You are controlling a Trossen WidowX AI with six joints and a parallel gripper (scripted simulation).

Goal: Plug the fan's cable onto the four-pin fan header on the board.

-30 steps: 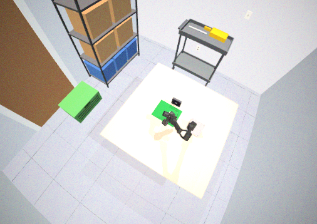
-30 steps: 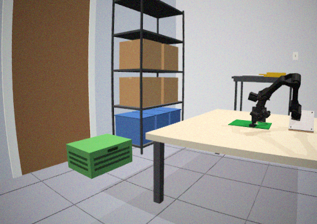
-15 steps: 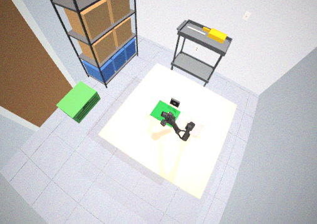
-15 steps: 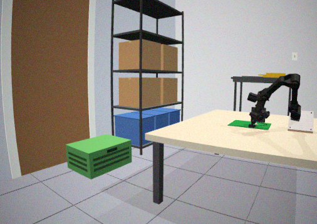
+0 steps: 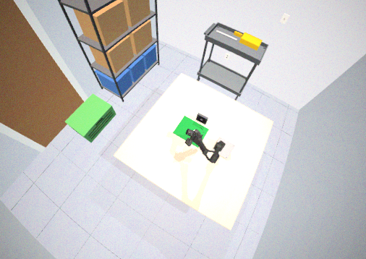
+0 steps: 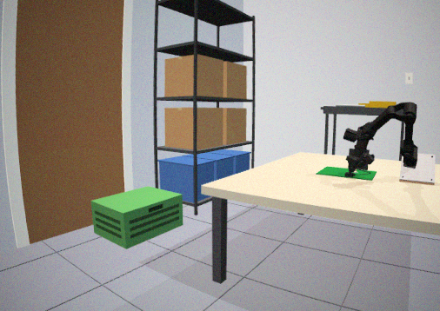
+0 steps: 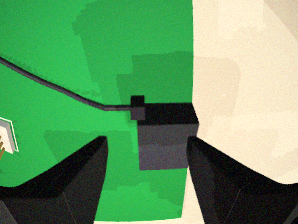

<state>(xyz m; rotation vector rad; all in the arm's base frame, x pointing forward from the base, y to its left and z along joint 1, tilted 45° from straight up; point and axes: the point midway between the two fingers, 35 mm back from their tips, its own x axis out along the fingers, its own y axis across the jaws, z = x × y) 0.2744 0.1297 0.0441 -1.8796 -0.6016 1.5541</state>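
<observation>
The dark grey fan plug is 10 mm to the left of my gripper tip, 10 mm below it and 10 mm ahead of it. From my gripper tip the other things lie so: black fan 250 mm to the right, 40 mm above, 30 mm ahead; then green board 90 mm to the right, 40 mm below, 40 mm ahead.
</observation>
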